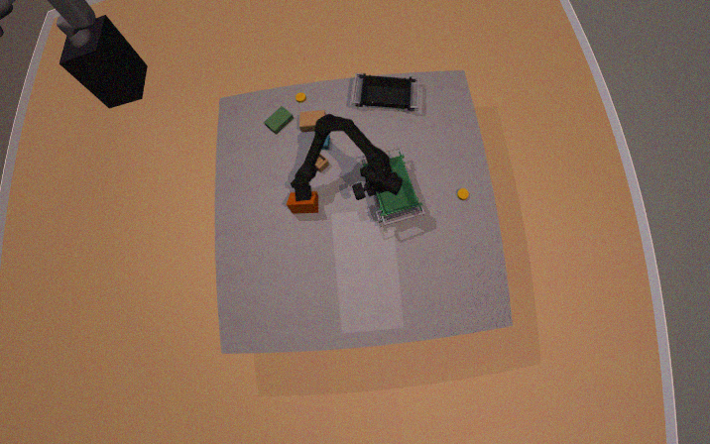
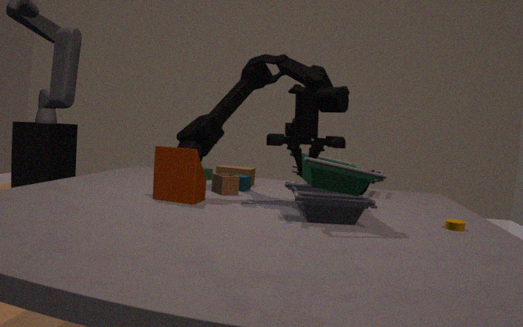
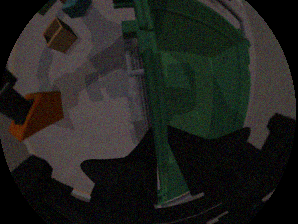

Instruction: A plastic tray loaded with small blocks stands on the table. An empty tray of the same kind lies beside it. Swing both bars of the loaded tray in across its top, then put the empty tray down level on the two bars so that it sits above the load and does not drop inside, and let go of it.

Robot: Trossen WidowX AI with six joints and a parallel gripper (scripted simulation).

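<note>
My gripper tip is 70 mm short of the green tray, 20 mm below it and 10 mm to the right of it. From my gripper tip the other things lie so: small box (240 mm behind, 200 mm to the left, 80 mm below); then cyan block (300 mm to the left, 210 mm behind, 70 mm below); then tan block (420 mm to the left, 250 mm behind, 60 mm below).
</note>
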